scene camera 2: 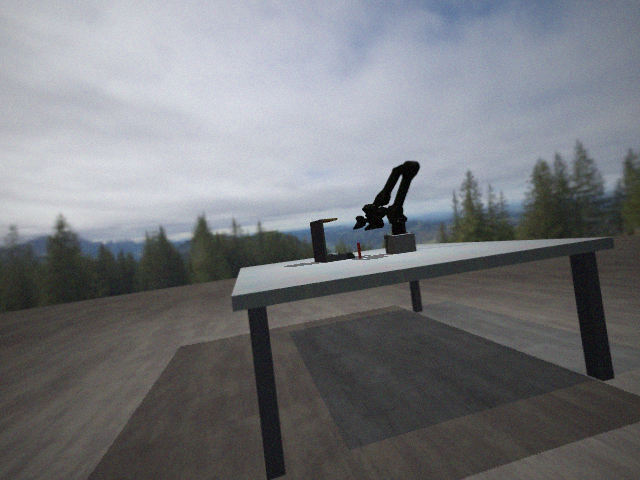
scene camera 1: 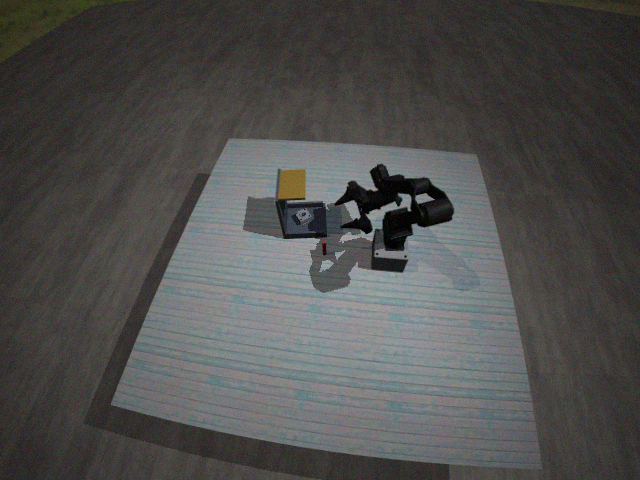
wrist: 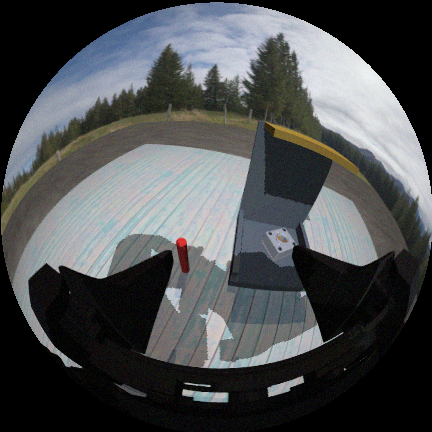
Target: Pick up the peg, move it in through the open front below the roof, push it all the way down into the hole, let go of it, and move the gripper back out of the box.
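Places are measured from the arm's base along level axes (x down, y left, z ahead), in metres.
Pixels of known places: gripper, between the fingertips: (scene camera 2: 359,229) (scene camera 1: 337,215) (wrist: 234,255); arm's base, origin of its link: (scene camera 2: 399,233) (scene camera 1: 393,242).
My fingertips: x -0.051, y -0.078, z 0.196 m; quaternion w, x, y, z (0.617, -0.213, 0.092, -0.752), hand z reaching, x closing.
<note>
For each thing: its top centre in the pictures, then the offset to it from my fingertips. "spot": a spot on its surface instead.
- thin red peg, centre of its top: (wrist: 180,241) (scene camera 1: 324,242) (scene camera 2: 358,242) dz +0.048, dx +0.070, dy +0.064 m
- dark grey box, centre of its top: (wrist: 321,145) (scene camera 1: 300,183) (scene camera 2: 329,219) dz +0.127, dx -0.074, dy -0.088 m
- yellow roof, a spot on its surface: (wrist: 312,145) spot: dz +0.111, dx -0.070, dy -0.068 m
- light grey block, centre of its top: (wrist: 282,237) (scene camera 1: 302,213) dz +0.135, dx +0.109, dy -0.098 m
A thin red peg (scene camera 1: 324,248) (scene camera 2: 359,251) (wrist: 183,256) stands upright on the table, outside the box and close to its low front corner. The dark grey box (scene camera 1: 310,231) (scene camera 2: 318,241) (wrist: 252,267) has a tall back wall and a yellow roof (scene camera 1: 292,184) (scene camera 2: 328,220) (wrist: 312,145). A light grey block (scene camera 1: 299,215) (wrist: 272,245) with a round hole in its top sits turned on the box floor. My gripper (scene camera 1: 339,214) (scene camera 2: 360,227) (wrist: 234,255) is open and empty. It hangs above the table, higher than the peg. In the wrist view the peg shows near the left finger.
The arm's base (scene camera 1: 390,260) (scene camera 2: 400,243) stands on the table (scene camera 1: 330,361) (scene camera 2: 413,270) (wrist: 190,175), on the side of the peg away from the box's back wall. Low rims edge the box floor. The arm's shadow falls around the peg.
</note>
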